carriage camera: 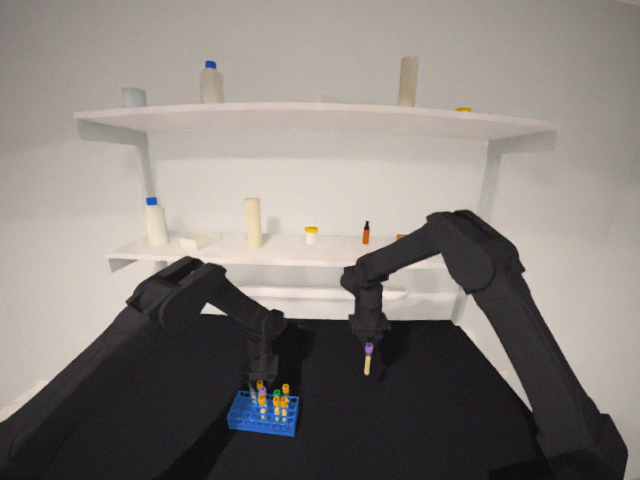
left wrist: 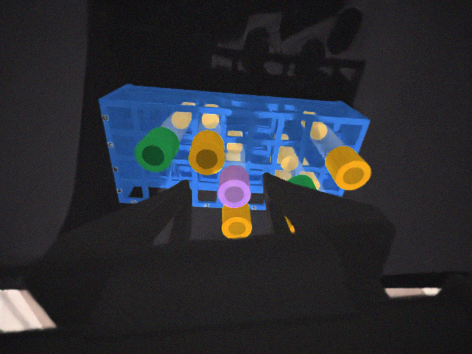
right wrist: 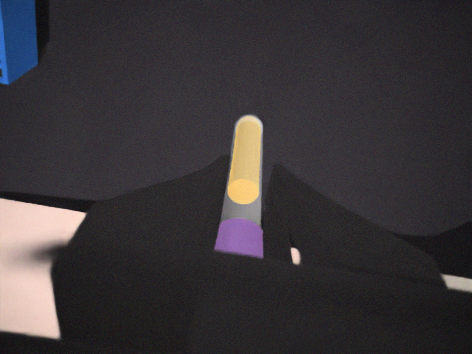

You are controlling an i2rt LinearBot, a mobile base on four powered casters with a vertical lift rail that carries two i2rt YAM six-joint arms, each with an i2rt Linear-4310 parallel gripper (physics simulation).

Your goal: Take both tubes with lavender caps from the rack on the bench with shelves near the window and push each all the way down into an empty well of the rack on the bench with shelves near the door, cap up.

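Places are measured from the left arm's base along level axes (x ahead, y right, z down), in centimetres.
Pixels of known places: left gripper, fingertip midpoint: (carriage camera: 261,387) (left wrist: 226,186); right gripper, fingertip midpoint: (carriage camera: 367,349) (right wrist: 249,174).
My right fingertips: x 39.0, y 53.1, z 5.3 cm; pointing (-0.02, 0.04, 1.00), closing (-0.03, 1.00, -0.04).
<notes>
For each thing: its middle in the pictures, then the offset to it from my right fingertips. Level surfaces: height alone.
- blue rack at the middle of its body: (left wrist: 233,150) (carriage camera: 264,413) dz +23.2, dx -1.3, dy -29.9 cm
- second lavender-capped tube at the middle of its body: (right wrist: 244,179) (carriage camera: 367,360) dz +2.2, dx -1.8, dy +0.0 cm
- bench at its surface level: dz +26.1 cm
A lavender-capped tube (carriage camera: 262,391) (left wrist: 234,191) stands cap up among other tubes in the blue rack (carriage camera: 238,419) (left wrist: 165,95) (right wrist: 22,42) on the black bench. My left gripper (carriage camera: 260,382) (left wrist: 226,186) is over the rack, pointing down. Its fingers stand apart on either side of that lavender cap, with a gap on both sides in the left wrist view. My right gripper (carriage camera: 368,345) (right wrist: 249,174) is shut on a second lavender-capped tube (carriage camera: 367,364) (right wrist: 240,237), holding it cap up above the bench, to the right of the rack. Its yellow lower part sticks out below the fingers.
Orange caps (carriage camera: 285,388) (left wrist: 206,152) and green caps (carriage camera: 276,393) (left wrist: 157,149) stand close around the lavender one; one orange cap (left wrist: 236,227) is right beside it. White shelves (carriage camera: 305,258) with bottles and jars hang behind the bench (carriage camera: 413,392).
</notes>
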